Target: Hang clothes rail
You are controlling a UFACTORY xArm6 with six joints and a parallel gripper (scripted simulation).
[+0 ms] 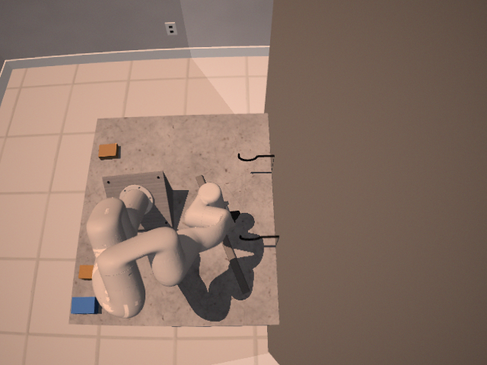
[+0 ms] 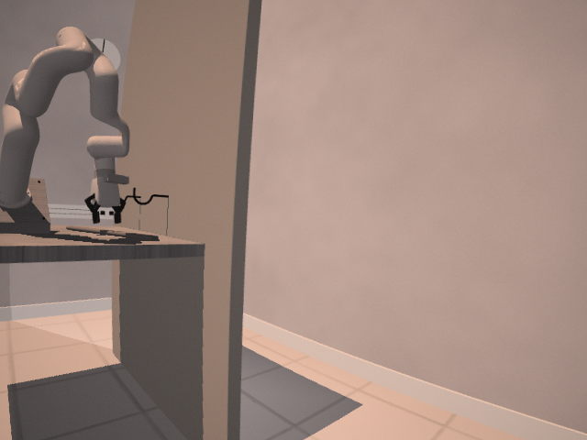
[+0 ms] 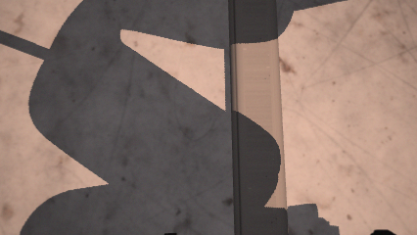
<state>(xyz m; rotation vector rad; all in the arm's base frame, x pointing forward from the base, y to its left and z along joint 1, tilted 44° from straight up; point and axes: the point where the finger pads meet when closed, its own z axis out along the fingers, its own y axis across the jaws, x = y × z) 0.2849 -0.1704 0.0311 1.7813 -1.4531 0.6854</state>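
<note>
My gripper is now 4 cm above the clothes rail. Also, from my hand: orange cube: 53 cm behind, 8 cm to the right, 3 cm below; then blue block: 55 cm behind, 20 cm to the right, 3 cm below; then tall wall panel: 25 cm ahead, 6 cm to the left, 37 cm above.
</note>
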